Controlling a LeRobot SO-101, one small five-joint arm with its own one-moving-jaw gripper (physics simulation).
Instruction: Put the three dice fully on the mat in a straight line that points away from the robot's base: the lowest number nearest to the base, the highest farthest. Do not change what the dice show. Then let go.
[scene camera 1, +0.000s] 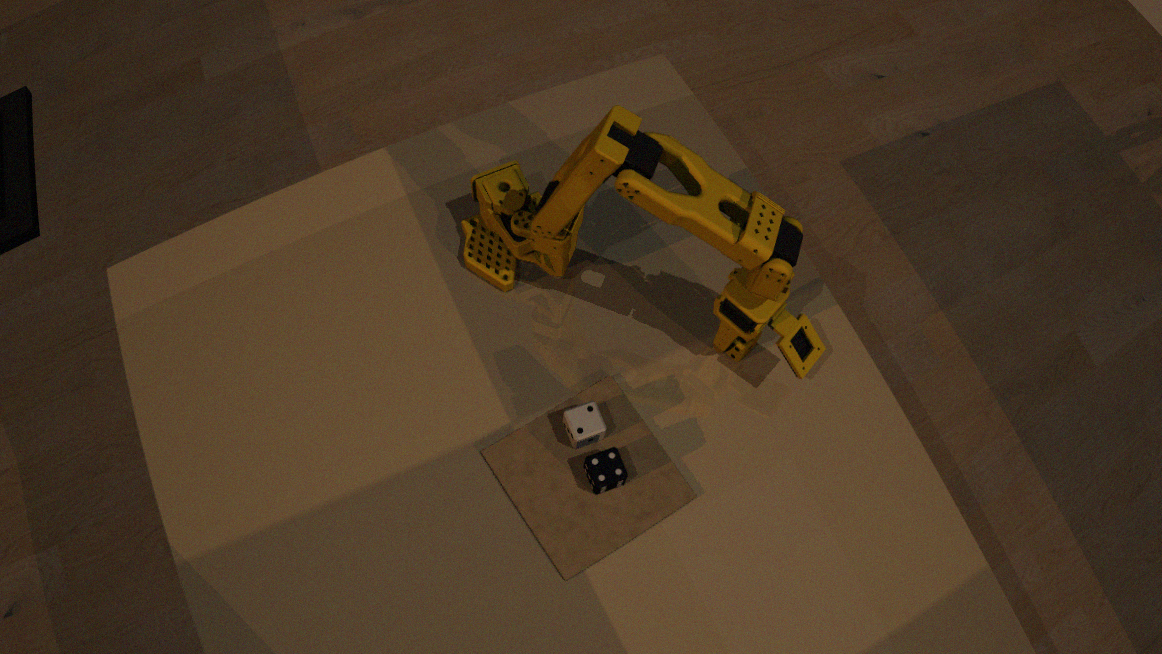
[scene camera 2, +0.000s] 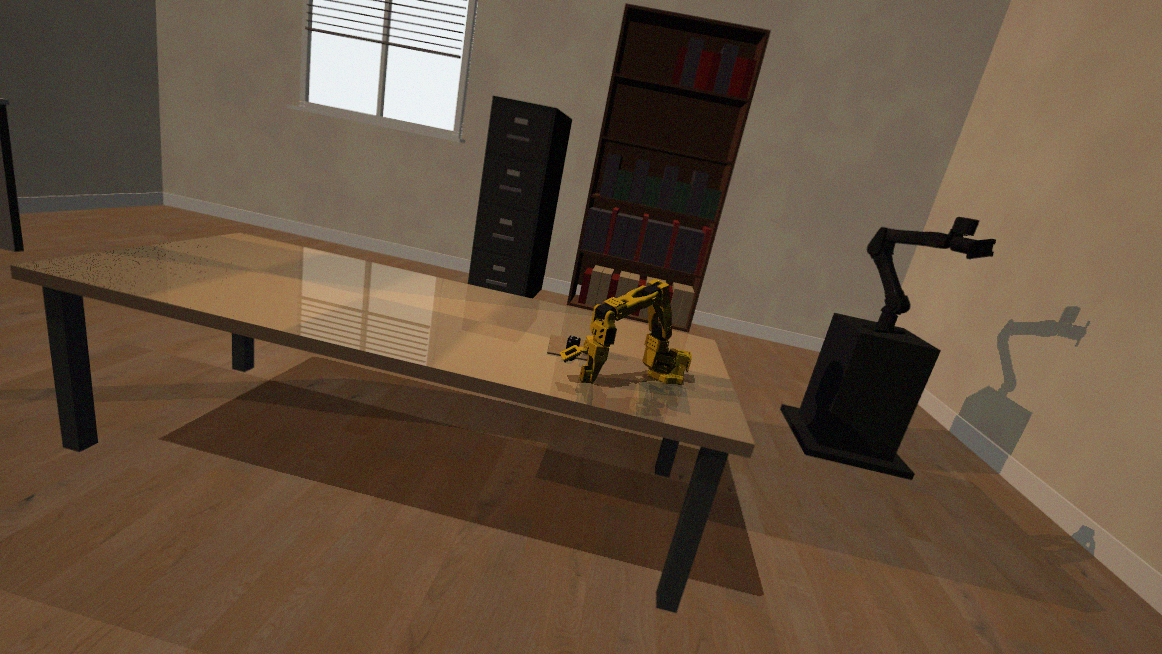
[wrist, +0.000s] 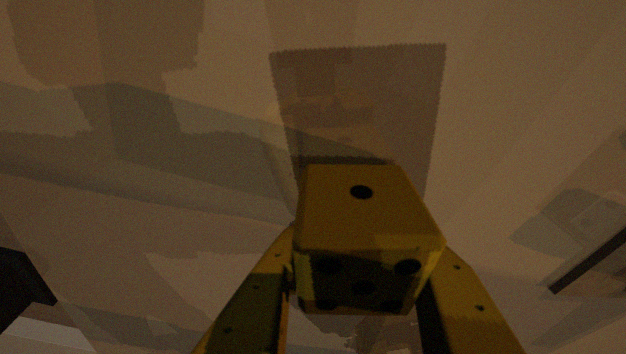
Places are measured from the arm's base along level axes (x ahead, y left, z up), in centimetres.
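Pixels of known places: hand, tool point: (scene camera 1: 739, 325) (scene camera 2: 592, 379) (wrist: 303, 238); arm's base, link origin: (scene camera 1: 524, 260) (scene camera 2: 657, 373).
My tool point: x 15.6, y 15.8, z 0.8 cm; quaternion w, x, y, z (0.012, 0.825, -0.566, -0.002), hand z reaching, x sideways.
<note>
For each thing: its top centre in the pictures, then the offset to it from my tool point. Level surfaces: height alone.
- yellow die, top centre: (wrist: 366, 290) (scene camera 1: 742, 330) (scene camera 2: 589, 367) dy -1.1, dx +1.3, dz +2.3 cm
- white die, top centre: (scene camera 1: 585, 419) dy -18.4, dx +2.8, dz +2.6 cm
- square mat, top centre: (scene camera 1: 588, 475) (scene camera 2: 575, 347) dy -19.8, dx +6.9, dz -0.4 cm
- black die, top centre: (scene camera 1: 606, 466) (scene camera 2: 574, 338) dy -18.6, dx +7.4, dz +2.6 cm
- table, surface height: dz -0.8 cm
A yellow die (wrist: 360, 220) lies between the two jaws of my gripper (scene camera 1: 735, 352) (scene camera 2: 587, 377) (wrist: 366, 250), which press on its two sides. Its one-pip and five-pip faces show in the wrist view. The gripper is low, off the mat on the right in scene camera 1; whether the die touches the table is unclear. A white die (scene camera 1: 584, 422) showing two on top stands on the square mat (scene camera 1: 561, 540) (scene camera 2: 553, 352). A black die (scene camera 1: 605, 469) showing four on top stands on the mat just beyond it, farther from the base.
The robot's base (scene camera 1: 489, 255) (scene camera 2: 668, 373) stands on the table (scene camera 1: 308, 389) (scene camera 2: 243, 300), up and left of the gripper in scene camera 1. The table's edge lies to the right of the gripper there. In the wrist view, a dark mat edge crosses the lower right.
</note>
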